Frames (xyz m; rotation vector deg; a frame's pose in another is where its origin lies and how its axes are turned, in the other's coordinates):
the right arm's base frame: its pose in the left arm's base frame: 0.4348 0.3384 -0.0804 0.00 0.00 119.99
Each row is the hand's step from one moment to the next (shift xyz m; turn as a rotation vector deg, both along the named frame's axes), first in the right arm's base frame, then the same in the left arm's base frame.
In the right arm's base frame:
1: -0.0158 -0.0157 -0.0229 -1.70 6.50 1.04
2: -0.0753 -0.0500 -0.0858 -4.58 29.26 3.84
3: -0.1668 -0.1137 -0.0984 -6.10 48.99 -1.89
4: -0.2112 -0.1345 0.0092 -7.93 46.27 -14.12
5: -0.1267 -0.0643 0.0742 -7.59 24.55 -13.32
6: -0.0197 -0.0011 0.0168 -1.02 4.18 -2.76
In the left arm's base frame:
1: 0.0215 -0.0058 -0.0229 -4.78 -4.72 1.04
2: 0.0809 -0.0402 -0.0858 -23.05 -18.59 3.84
3: 0.1819 -0.0876 -0.0984 -39.38 -29.77 -1.89
4: 0.2221 -0.1157 0.0092 -36.11 -30.00 -14.12
5: 0.1190 -0.0776 0.0742 -17.47 -18.85 -13.32
6: 0.0108 -0.0165 0.0168 -3.11 -2.97 -2.76

